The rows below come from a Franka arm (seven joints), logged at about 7 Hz.
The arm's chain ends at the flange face. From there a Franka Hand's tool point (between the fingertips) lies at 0.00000 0.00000 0.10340 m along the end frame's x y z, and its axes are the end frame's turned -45 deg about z.
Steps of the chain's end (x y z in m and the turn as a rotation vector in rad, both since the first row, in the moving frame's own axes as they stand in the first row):
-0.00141 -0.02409 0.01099 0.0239 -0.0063 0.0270
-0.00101 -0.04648 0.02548 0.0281 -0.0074 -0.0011
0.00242 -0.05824 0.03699 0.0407 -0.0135 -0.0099
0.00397 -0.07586 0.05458 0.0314 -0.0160 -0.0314
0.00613 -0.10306 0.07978 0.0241 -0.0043 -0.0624
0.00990 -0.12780 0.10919 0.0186 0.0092 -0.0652
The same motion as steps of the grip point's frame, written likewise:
0.01735 -0.02022 0.01096 0.0214 0.0124 0.0270
0.03366 -0.03618 0.02544 0.0251 0.0146 -0.0011
0.04486 -0.04344 0.03689 0.0383 0.0192 -0.0099
0.05752 -0.05432 0.05452 0.0335 0.0109 -0.0314
0.07859 -0.07066 0.07975 0.0201 0.0140 -0.0624
0.09938 -0.08412 0.10917 0.0066 0.0197 -0.0652

